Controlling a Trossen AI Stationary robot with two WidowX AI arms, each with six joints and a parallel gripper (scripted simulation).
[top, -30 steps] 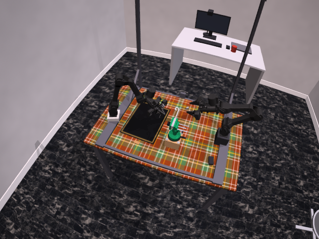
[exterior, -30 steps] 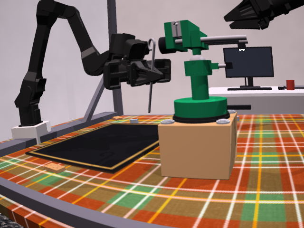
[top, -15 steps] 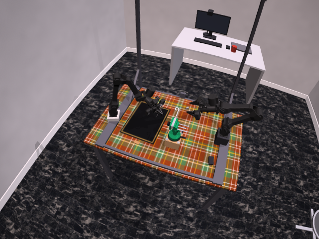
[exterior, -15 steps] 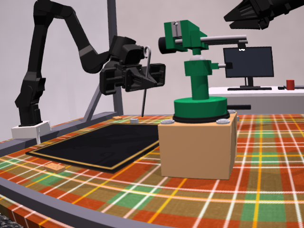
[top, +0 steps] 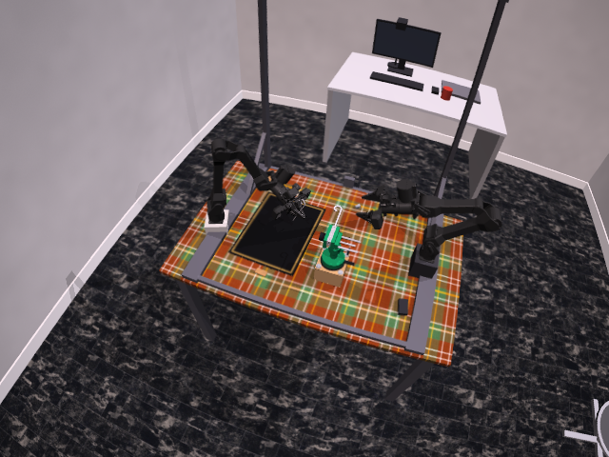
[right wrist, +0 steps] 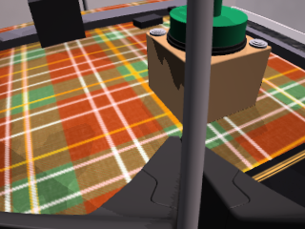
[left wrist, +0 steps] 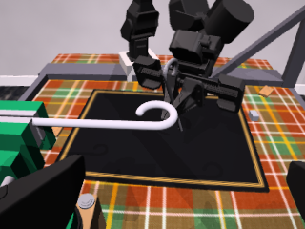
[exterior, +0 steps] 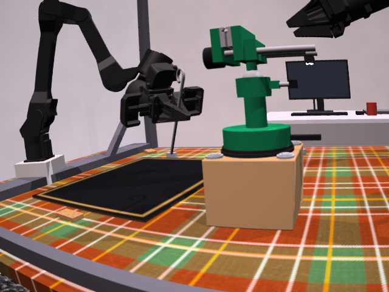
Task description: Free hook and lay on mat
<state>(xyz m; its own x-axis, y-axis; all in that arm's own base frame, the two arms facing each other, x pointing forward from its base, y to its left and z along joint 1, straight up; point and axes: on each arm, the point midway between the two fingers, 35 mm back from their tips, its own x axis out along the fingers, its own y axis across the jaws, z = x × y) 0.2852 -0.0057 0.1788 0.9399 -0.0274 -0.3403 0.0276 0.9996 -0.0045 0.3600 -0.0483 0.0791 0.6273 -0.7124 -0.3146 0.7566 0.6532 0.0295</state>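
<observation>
Right now my right hand is 1 cm short of the mat, 9 cm to the left of it and 13 cm above it. The rest, counted from my right hand: black block (26 cm ahead, 48 cm to the left, 12 cm below); then grey bit (21 cm behind, 12 cm to the right, 12 cm below); then tan block (17 cm ahead, 17 cm to the left, 9 cm below).
</observation>
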